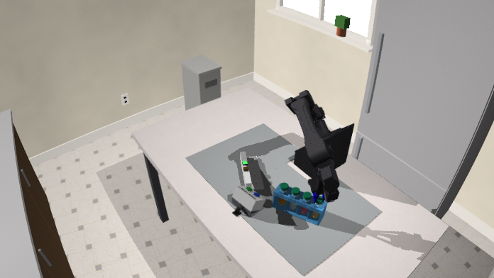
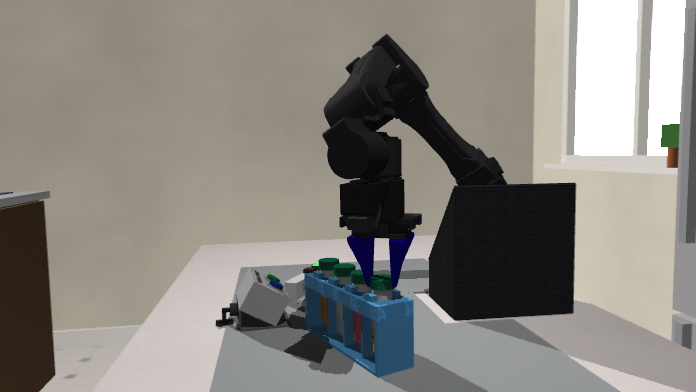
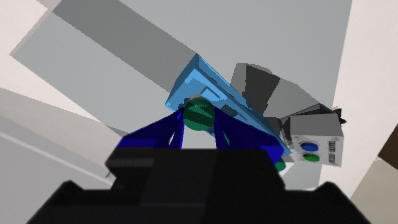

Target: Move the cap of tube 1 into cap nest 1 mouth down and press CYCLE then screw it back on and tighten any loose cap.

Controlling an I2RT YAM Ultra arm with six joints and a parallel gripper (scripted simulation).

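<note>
Now: hand right at the green cap. From my hand the other things lie so: blue key: 21 cm to the right, 15 cm ahead, 5 cm below; green key: 25 cm to the right, 16 cm ahead, 5 cm below; grey key box: 23 cm to the right, 17 cm ahead, 7 cm below.
</note>
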